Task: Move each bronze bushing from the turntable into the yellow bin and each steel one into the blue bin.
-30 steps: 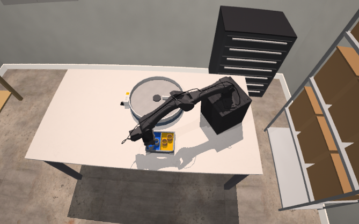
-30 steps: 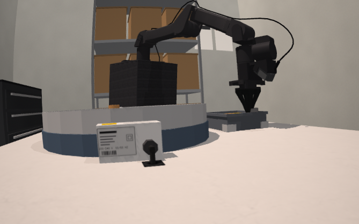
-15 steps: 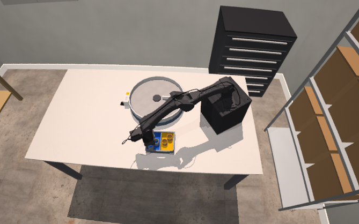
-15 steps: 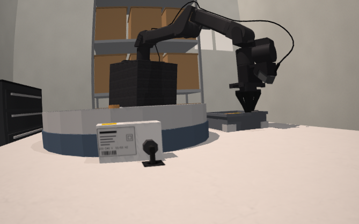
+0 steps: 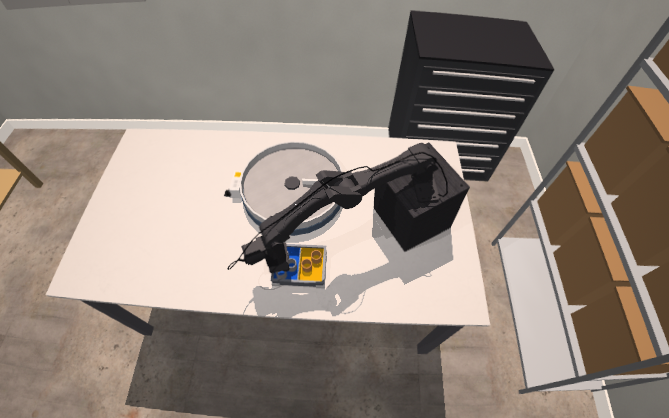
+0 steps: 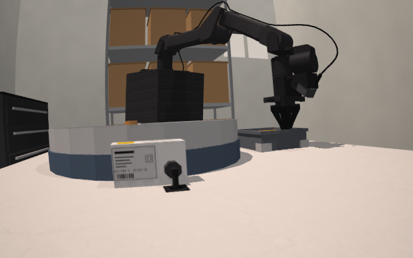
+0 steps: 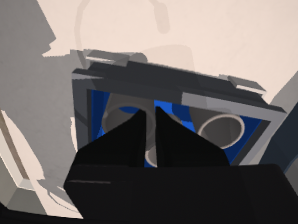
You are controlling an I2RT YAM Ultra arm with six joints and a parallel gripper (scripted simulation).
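Now: hand 2 cm past the blue bin, 2 cm to the left of it and 3 cm above it. Round my hand: yellow bin: 11 cm behind, 1 cm to the right, 3 cm below; then round grey turntable: 5 cm behind, 37 cm to the right, 1 cm above.
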